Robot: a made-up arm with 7 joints. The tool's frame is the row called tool.
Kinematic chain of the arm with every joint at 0, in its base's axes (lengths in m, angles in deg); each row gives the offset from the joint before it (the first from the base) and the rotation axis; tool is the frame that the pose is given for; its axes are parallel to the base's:
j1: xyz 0.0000 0.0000 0.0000 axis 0 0.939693 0.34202
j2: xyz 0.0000 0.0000 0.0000 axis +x
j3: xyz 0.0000 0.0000 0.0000 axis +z
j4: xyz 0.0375 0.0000 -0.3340 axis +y
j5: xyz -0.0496 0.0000 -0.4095 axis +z
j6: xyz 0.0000 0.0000 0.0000 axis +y
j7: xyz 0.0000 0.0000 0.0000 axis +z
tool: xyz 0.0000 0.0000 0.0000
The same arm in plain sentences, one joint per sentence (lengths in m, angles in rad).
The arm has seven revolute joints in a row. What follows holds with every joint at zero, and every direction is one of the base frame's. Joint 1 lies at the same point as the base frame's origin and turns about the direction (0, 0.9397, 0.342). Joint 2 lies at the same point as joint 1 and turns about +x. Joint 3 lies at the same point as joint 2 and turns about +z. Joint 4 lies 0.0375 m along +x and 0.334 m along -z from joint 3 and turns about +y. Joint 5 lies 0.0496 m along -x and 0.4095 m along -z from joint 4 and turns about +z. Joint 6 lies at the same point as joint 5 and turns about +y. Joint 7 lies at the same point as joint 6 and turns about +z. The tool frame, which is the frame that the pose is given for, lies at the same point as joint 7; its axes are parallel to the base frame's.
